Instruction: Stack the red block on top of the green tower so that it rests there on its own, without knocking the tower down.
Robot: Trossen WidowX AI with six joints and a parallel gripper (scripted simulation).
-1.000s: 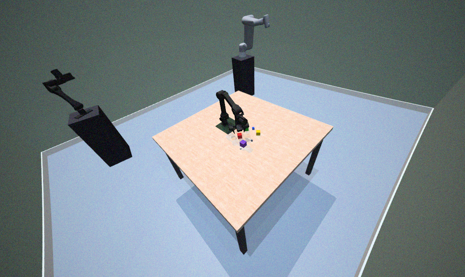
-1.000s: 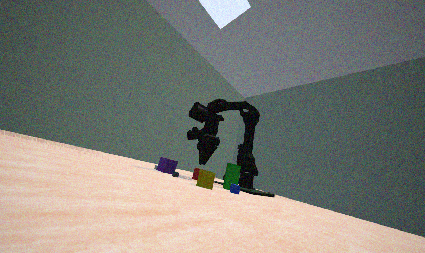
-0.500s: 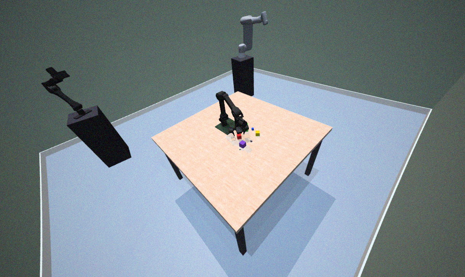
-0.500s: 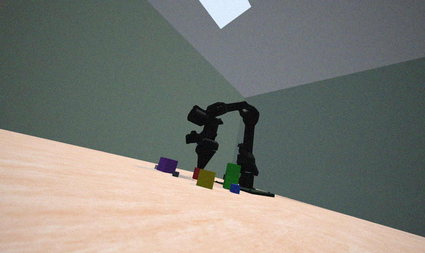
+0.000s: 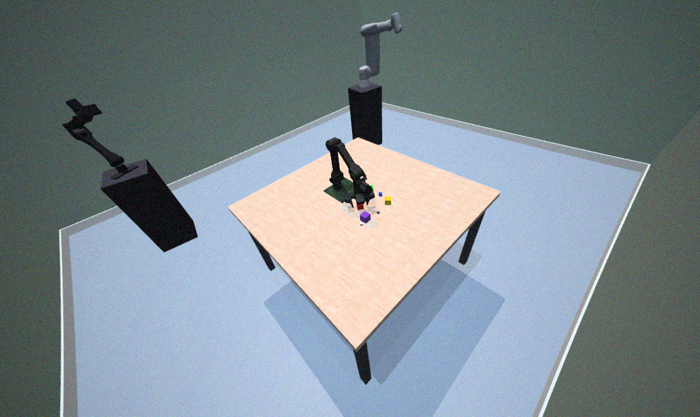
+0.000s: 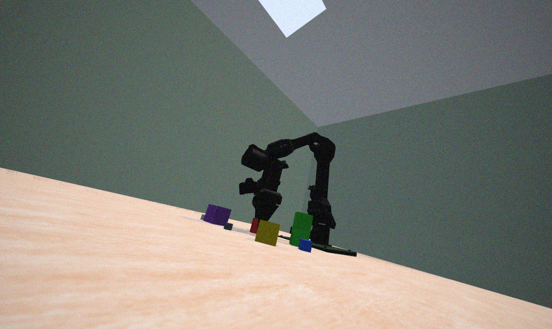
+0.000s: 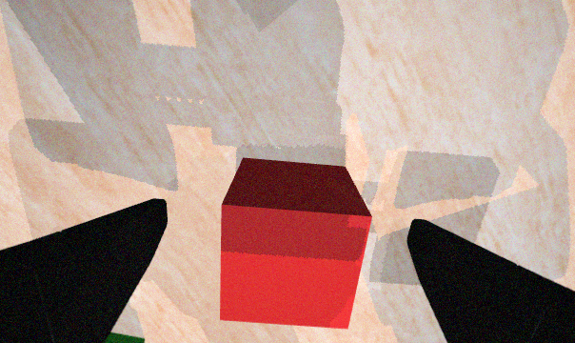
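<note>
My gripper tip is now 10 mm below the red block. Also, from my gripper tip: dark cube: 110 mm ahead, 60 mm to the left, 10 mm below; blue cube: 180 mm to the left, 10 mm behind; purple cube: 110 mm ahead, 40 mm to the right, 10 mm above.
</note>
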